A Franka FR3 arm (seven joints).
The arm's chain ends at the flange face. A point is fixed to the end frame.
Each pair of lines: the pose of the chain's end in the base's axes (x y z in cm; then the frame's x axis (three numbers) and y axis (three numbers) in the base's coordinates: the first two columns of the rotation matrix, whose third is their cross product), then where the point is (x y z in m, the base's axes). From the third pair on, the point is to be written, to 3 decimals.
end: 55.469, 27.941, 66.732, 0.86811, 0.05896, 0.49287, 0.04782, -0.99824, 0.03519
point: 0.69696 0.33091 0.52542
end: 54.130, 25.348, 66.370, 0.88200, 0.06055, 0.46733, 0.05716, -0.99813, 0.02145
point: 0.67880 0.30792 0.51825
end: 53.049, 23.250, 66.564, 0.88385, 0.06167, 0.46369, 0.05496, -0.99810, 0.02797
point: 0.668 0.286 0.519
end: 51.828, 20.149, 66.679, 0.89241, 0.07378, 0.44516, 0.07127, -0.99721, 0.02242
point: 0.651 0.257 0.518
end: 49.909, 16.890, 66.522, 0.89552, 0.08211, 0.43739, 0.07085, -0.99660, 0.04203
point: 0.631 0.222 0.514
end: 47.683, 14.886, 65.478, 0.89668, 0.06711, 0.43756, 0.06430, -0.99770, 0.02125
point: 0.609 0.204 0.505
